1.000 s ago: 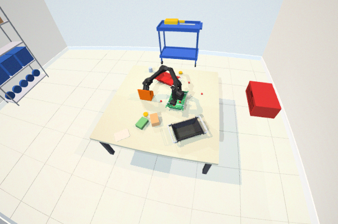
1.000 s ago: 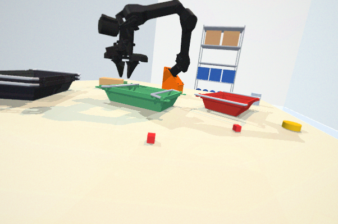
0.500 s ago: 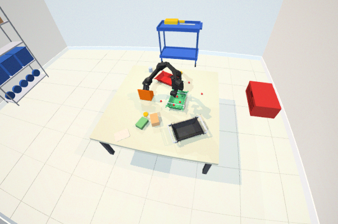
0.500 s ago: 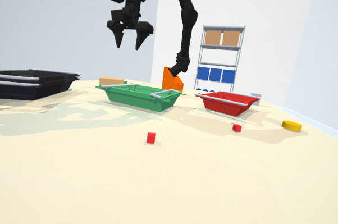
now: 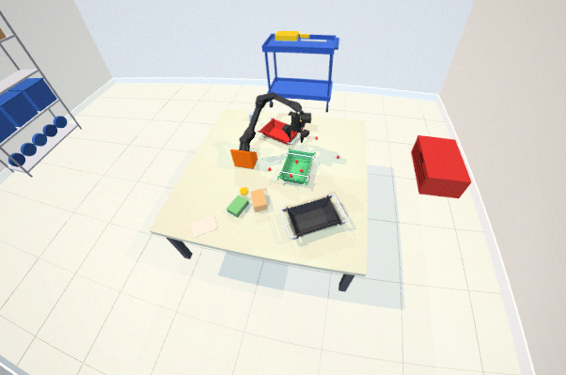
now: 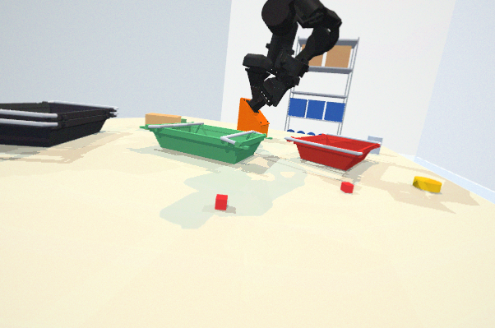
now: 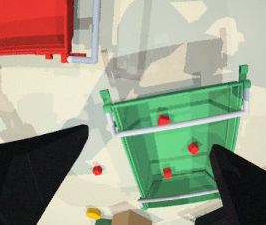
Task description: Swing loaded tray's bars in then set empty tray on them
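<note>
Now: gripper tip 20 cm to the right of the red tray, 18 cm past it and 10 cm above it. Also, from my gripper tip: peach block (46 cm to the right, 13 cm behind, 12 cm below); green block (52 cm to the right, 24 cm behind, 13 cm below); pale card (70 cm to the right, 40 cm behind, 15 cm below).
</note>
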